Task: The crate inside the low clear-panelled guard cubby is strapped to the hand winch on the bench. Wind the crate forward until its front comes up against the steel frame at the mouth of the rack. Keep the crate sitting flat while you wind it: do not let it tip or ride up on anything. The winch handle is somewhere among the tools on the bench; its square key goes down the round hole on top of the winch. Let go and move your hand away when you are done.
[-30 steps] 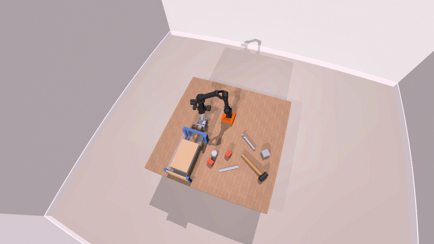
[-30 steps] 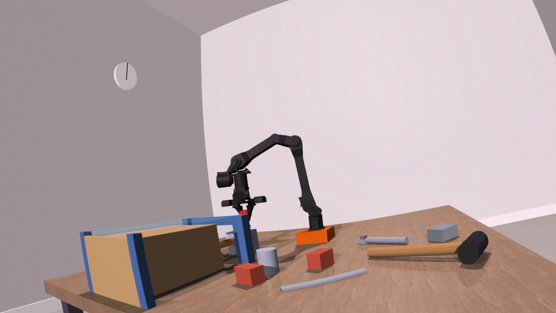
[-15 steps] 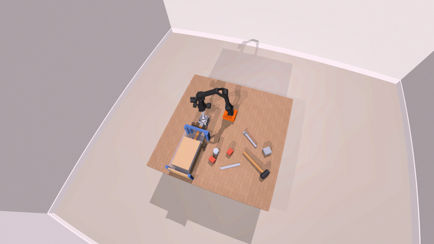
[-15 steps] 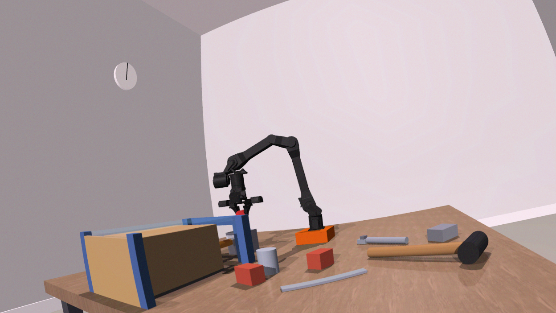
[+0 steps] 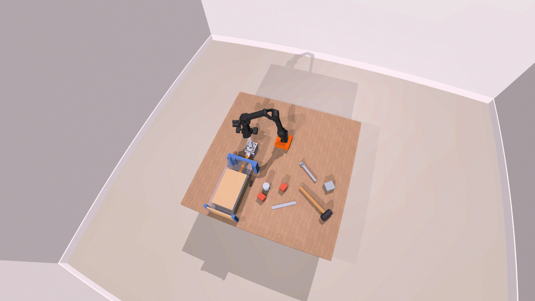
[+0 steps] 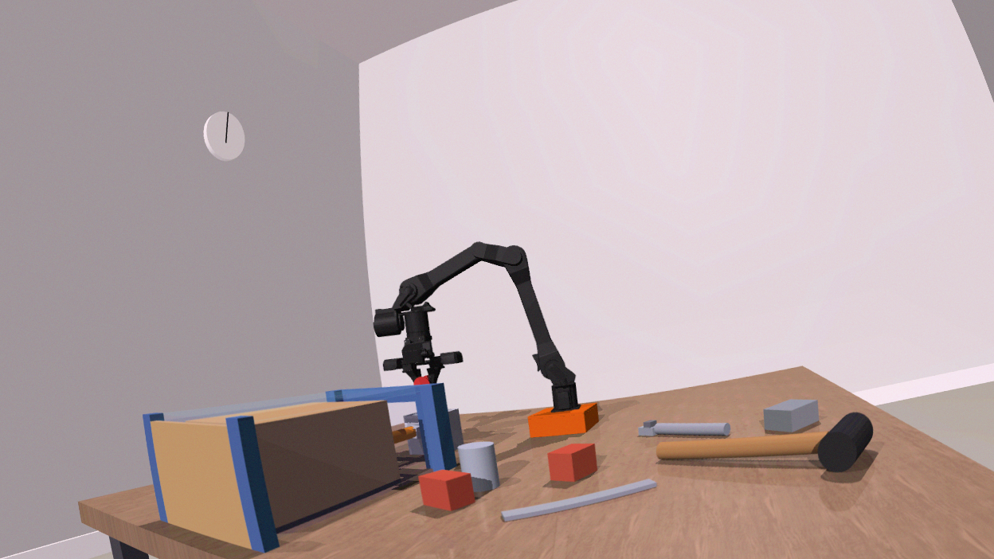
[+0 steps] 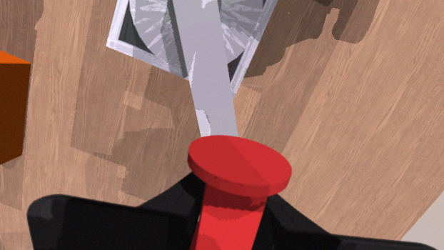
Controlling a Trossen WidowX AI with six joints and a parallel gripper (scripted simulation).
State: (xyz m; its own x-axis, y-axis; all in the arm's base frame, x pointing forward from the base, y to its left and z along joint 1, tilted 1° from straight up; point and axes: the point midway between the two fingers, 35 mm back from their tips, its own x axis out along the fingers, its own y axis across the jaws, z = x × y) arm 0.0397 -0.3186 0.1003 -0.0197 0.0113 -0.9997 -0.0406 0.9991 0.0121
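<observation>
The blue frame bar is 25 cm ahead of my gripper tip, 1 cm to the left of it and 1 cm below it. Also, from my gripper tip: grey winch handle 4 cm ahead, 1 cm to the left, 1 cm below; red knob 2 cm above; grey winch 8 cm below, 8 cm ahead, 3 cm to the left.
</observation>
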